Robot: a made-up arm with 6 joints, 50 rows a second.
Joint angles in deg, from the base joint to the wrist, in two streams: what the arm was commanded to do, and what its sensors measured. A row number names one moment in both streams.
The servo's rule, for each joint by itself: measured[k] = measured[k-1] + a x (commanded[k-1-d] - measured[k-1]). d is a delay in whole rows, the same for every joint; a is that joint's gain. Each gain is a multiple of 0.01, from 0.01 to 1. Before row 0 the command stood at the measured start. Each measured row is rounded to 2 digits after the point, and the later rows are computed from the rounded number. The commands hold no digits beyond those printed.
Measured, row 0:
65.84 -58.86 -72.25 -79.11 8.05 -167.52
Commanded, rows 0 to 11:
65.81 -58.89 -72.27 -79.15 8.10 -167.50
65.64 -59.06 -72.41 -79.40 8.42 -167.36
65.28 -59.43 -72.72 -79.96 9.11 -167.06
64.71 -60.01 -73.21 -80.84 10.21 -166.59
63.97 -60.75 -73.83 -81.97 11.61 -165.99
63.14 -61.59 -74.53 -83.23 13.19 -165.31
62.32 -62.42 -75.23 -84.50 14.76 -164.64
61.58 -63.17 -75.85 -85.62 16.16 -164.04
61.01 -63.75 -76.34 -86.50 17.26 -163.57
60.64 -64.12 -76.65 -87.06 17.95 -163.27
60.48 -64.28 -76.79 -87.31 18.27 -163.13
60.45 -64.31 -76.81 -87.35 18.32 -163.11
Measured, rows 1 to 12:
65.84 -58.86 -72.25 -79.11 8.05 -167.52
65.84 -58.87 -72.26 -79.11 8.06 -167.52
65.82 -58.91 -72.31 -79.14 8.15 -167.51
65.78 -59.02 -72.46 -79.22 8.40 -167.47
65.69 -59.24 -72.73 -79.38 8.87 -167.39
65.55 -59.57 -73.13 -79.64 9.58 -167.26
65.36 -60.01 -73.63 -80.00 10.52 -167.08
65.12 -60.54 -74.21 -80.45 11.62 -166.86
64.84 -61.12 -74.80 -80.97 12.80 -166.61
64.53 -61.70 -75.35 -81.52 13.96 -166.34
64.22 -62.23 -75.82 -82.07 15.00 -166.06
63.92 -62.68 -76.17 -82.59 15.85 -165.80
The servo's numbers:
d 1
a 0.08 0.22 0.36 0.10 0.26 0.09

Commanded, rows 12 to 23:
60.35 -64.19 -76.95 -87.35 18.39 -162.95
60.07 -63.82 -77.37 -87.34 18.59 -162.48
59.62 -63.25 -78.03 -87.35 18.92 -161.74
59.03 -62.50 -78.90 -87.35 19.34 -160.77
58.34 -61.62 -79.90 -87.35 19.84 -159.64
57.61 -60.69 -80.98 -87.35 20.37 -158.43
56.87 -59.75 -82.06 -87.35 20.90 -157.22
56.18 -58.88 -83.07 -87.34 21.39 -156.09
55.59 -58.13 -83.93 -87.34 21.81 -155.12
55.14 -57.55 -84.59 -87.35 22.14 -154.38
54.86 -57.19 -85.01 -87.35 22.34 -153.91
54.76 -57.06 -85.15 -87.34 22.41 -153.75
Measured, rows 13 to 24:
63.64 -63.04 -76.40 -83.07 16.49 -165.56
63.38 -63.29 -76.60 -83.50 16.98 -165.33
63.12 -63.41 -76.88 -83.88 17.40 -165.07
62.84 -63.37 -77.29 -84.23 17.80 -164.77
62.54 -63.18 -77.87 -84.54 18.20 -164.41
62.20 -62.84 -78.60 -84.82 18.63 -163.98
61.83 -62.37 -79.46 -85.07 19.08 -163.48
61.43 -61.79 -80.40 -85.30 19.55 -162.92
61.01 -61.15 -81.36 -85.50 20.03 -162.31
60.58 -60.49 -82.29 -85.68 20.49 -161.66
60.14 -59.84 -83.12 -85.85 20.92 -161.00
59.72 -59.26 -83.80 -86.00 21.29 -160.36

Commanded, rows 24 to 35:
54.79 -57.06 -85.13 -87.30 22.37 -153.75
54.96 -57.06 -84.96 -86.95 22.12 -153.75
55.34 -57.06 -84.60 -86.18 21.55 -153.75
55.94 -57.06 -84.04 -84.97 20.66 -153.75
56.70 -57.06 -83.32 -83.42 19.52 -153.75
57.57 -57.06 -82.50 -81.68 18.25 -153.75
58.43 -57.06 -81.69 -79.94 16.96 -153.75
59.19 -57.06 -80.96 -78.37 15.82 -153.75
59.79 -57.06 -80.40 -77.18 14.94 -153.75
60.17 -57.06 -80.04 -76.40 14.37 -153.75
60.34 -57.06 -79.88 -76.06 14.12 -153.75
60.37 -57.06 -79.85 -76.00 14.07 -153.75
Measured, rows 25 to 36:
59.32 -58.78 -84.29 -86.13 21.58 -159.77
58.96 -58.40 -84.59 -86.25 21.79 -159.23
58.64 -58.11 -84.72 -86.32 21.88 -158.74
58.38 -57.88 -84.68 -86.31 21.79 -158.29
58.18 -57.70 -84.45 -86.18 21.50 -157.88
58.06 -57.56 -84.04 -85.90 20.99 -157.51
58.02 -57.45 -83.49 -85.48 20.28 -157.17
58.05 -57.36 -82.84 -84.93 19.42 -156.86
58.14 -57.29 -82.16 -84.27 18.48 -156.58
58.27 -57.24 -81.53 -83.56 17.56 -156.33
58.42 -57.20 -80.99 -82.84 16.73 -156.10
58.57 -57.17 -80.59 -82.16 16.05 -155.89

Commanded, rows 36 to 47:
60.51 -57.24 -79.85 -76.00 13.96 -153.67
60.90 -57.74 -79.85 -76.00 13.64 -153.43
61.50 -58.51 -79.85 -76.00 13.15 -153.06
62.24 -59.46 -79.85 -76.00 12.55 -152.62
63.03 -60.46 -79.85 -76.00 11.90 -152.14
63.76 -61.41 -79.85 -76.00 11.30 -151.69
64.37 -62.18 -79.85 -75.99 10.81 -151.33
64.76 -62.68 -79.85 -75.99 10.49 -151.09
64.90 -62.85 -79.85 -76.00 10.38 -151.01
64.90 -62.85 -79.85 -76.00 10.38 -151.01
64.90 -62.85 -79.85 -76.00 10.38 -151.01
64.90 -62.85 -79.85 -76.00 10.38 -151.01
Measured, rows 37 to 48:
58.71 -57.15 -80.32 -81.54 15.54 -155.70
58.85 -57.17 -80.15 -80.99 15.13 -155.52
59.01 -57.30 -80.04 -80.49 14.74 -155.33
59.21 -57.57 -79.97 -80.04 14.33 -155.13
59.45 -57.99 -79.93 -79.64 13.87 -154.90
59.74 -58.53 -79.90 -79.28 13.36 -154.65
60.06 -59.16 -79.88 -78.95 12.82 -154.38
60.40 -59.82 -79.87 -78.65 12.30 -154.11
60.75 -60.45 -79.86 -78.38 11.83 -153.84
61.08 -60.98 -79.86 -78.14 11.45 -153.59
61.39 -61.39 -79.86 -77.93 11.17 -153.36
61.67 -61.71 -79.86 -77.74 10.96 -153.15

